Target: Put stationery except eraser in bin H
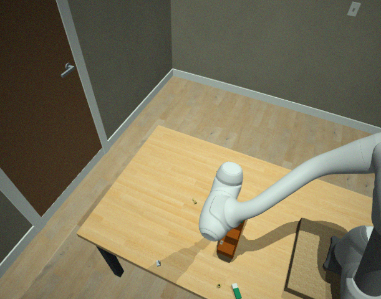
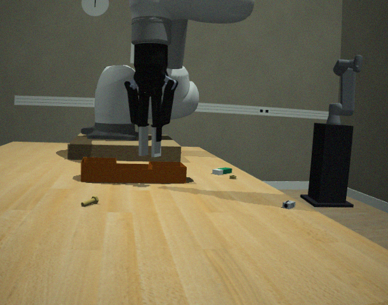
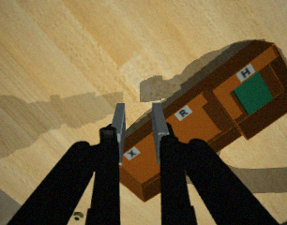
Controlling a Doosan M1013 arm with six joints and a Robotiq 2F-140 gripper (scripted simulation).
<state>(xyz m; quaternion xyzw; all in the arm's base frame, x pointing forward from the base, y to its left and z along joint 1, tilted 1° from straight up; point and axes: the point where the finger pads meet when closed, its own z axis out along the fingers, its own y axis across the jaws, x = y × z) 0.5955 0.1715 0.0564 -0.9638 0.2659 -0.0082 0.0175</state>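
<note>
My gripper is now 280 mm to the right of the white sharpener, 150 mm short of it and 90 mm above it. The rest, counted from my hand: brass bolt (180 mm ahead, 100 mm below, 90 mm to the right); orange three-compartment bin (80 mm below, 70 mm behind, 40 mm to the right); green flat pad (130 mm to the right, 90 mm below, 70 mm behind).
</note>
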